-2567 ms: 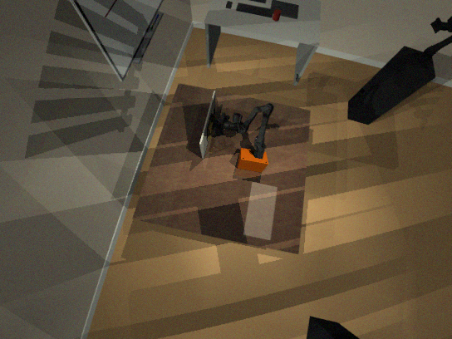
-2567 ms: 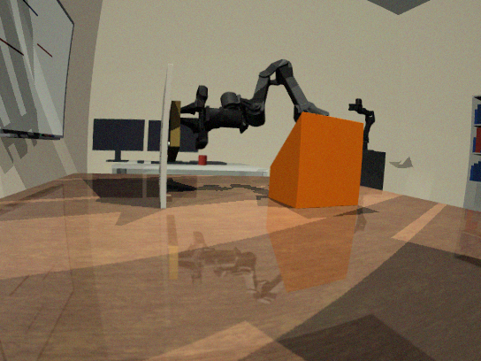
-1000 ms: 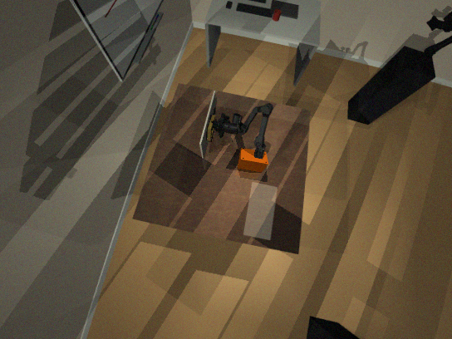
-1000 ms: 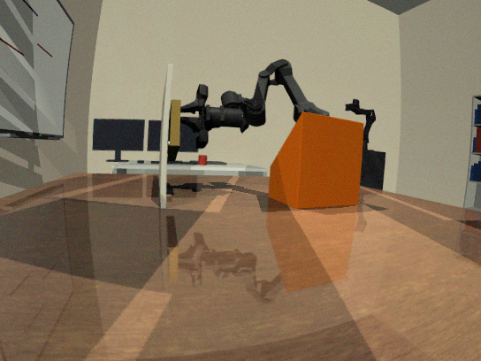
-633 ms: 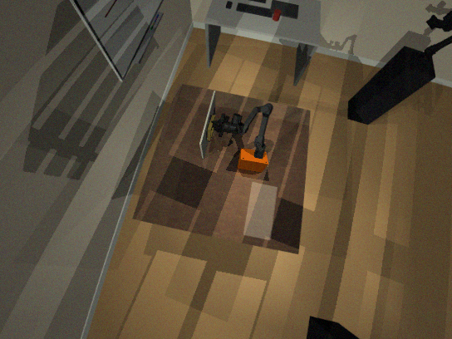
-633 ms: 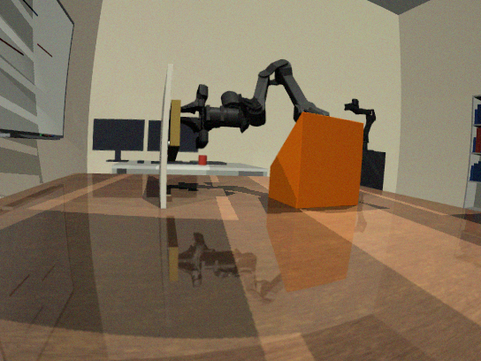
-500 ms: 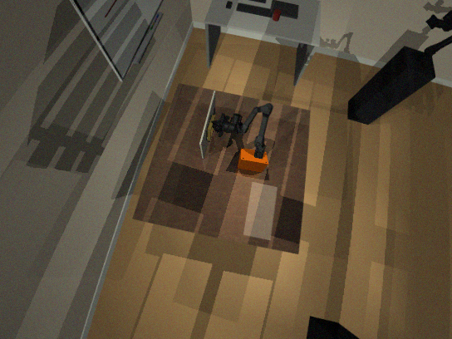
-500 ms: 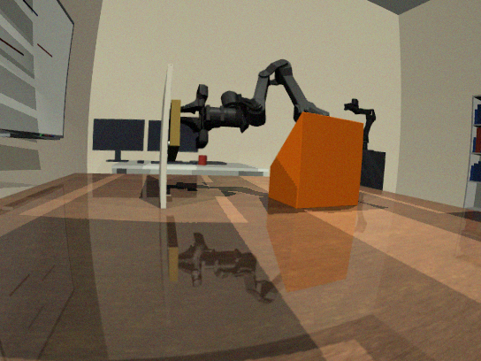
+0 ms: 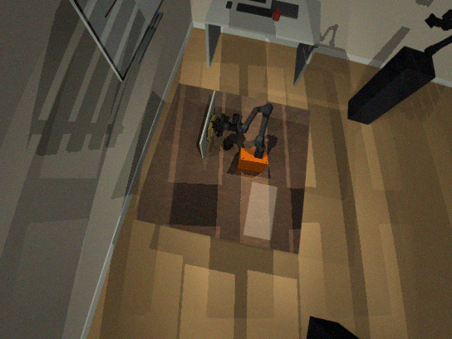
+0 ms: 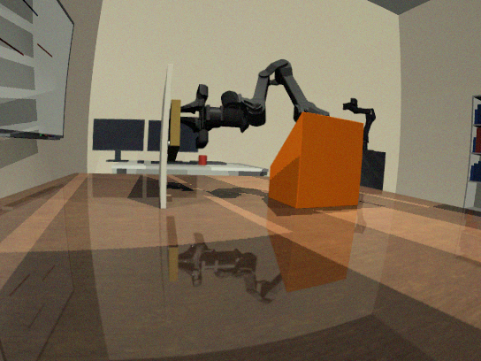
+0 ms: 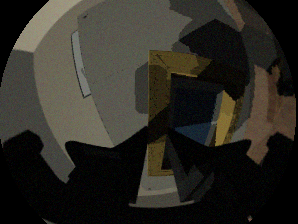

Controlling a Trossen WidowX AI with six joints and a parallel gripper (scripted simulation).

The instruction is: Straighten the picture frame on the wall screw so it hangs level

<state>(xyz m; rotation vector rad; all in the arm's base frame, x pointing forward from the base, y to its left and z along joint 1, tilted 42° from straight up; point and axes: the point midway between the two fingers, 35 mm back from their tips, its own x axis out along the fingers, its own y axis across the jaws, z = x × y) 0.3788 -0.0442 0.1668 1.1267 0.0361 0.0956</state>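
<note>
The picture frame lies 10 mm to the left of my gripper tip and 50 mm below it. Round my gripper tip: wall panel (20 mm ahead, 10 mm to the right, 70 mm below).
</note>
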